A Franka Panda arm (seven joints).
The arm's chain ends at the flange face. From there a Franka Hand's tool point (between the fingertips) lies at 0.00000 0.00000 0.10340 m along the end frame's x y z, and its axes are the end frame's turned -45 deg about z.
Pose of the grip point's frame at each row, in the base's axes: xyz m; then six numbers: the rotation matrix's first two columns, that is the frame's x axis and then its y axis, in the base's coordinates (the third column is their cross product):
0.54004, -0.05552, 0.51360, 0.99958, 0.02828, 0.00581, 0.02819, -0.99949, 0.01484
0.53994, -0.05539, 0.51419, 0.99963, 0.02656, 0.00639, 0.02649, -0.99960, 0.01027
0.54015, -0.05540, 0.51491, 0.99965, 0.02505, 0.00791, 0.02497, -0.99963, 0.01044
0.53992, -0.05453, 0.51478, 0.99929, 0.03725, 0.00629, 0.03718, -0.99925, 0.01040
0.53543, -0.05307, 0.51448, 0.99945, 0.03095, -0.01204, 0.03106, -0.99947, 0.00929
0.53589, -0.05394, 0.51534, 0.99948, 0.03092, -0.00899, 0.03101, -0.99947, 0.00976
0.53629, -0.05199, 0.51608, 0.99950, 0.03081, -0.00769, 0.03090, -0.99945, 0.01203
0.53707, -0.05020, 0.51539, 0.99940, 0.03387, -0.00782, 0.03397, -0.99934, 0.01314
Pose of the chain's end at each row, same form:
0.53940, -0.05400, 0.61699, 0.72674, -0.68675, 0.01460, -0.68688, -0.72674, 0.00639
0.53925, -0.05435, 0.61758, 0.72558, -0.68804, 0.01178, -0.68811, -0.72560, 0.00274
0.53931, -0.05434, 0.61830, 0.72452, -0.68913, 0.01298, -0.68920, -0.72456, 0.00179
0.53923, -0.05348, 0.61817, 0.73289, -0.68024, 0.01180, -0.68031, -0.73292, 0.00291
0.53664, -0.05207, 0.61787, 0.72868, -0.68485, -0.00194, -0.68476, -0.72862, 0.01508
0.53679, -0.05290, 0.61873, 0.72867, -0.68487, 0.00054, -0.68481, -0.72860, 0.01326
0.53705, -0.05072, 0.61947, 0.72860, -0.68493, 0.00307, -0.68490, -0.72850, 0.01394
0.53783, -0.04881, 0.61878, 0.73070, -0.68269, 0.00376, -0.68266, -0.73059, 0.01482

